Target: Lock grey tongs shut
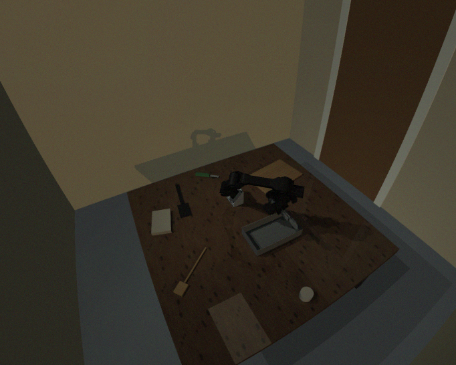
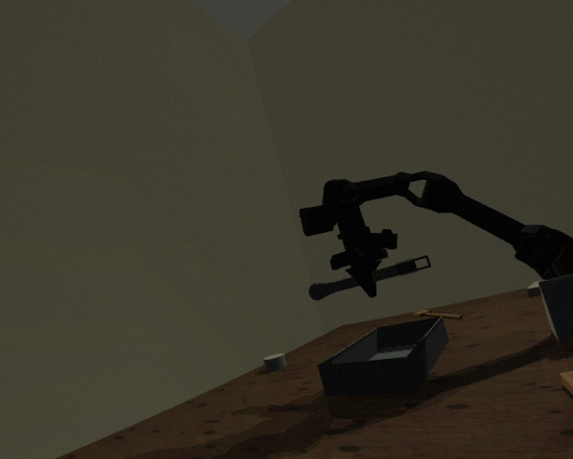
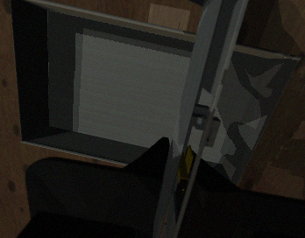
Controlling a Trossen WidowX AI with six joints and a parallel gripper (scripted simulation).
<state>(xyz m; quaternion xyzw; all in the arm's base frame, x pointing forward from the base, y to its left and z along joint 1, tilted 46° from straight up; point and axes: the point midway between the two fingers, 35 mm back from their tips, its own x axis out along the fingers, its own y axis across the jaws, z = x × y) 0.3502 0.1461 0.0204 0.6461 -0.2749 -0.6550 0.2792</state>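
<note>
The yellow slider piece lies 1 cm behind my gripper tip and 4 cm above it. Also, from my gripper tip: white cylinder 40 cm ahead, 10 cm to the right, 14 cm below; wooden board 41 cm behind, 29 cm to the left, 15 cm below; grey roasting tin 1 cm ahead, 3 cm to the right, 12 cm below.
</note>
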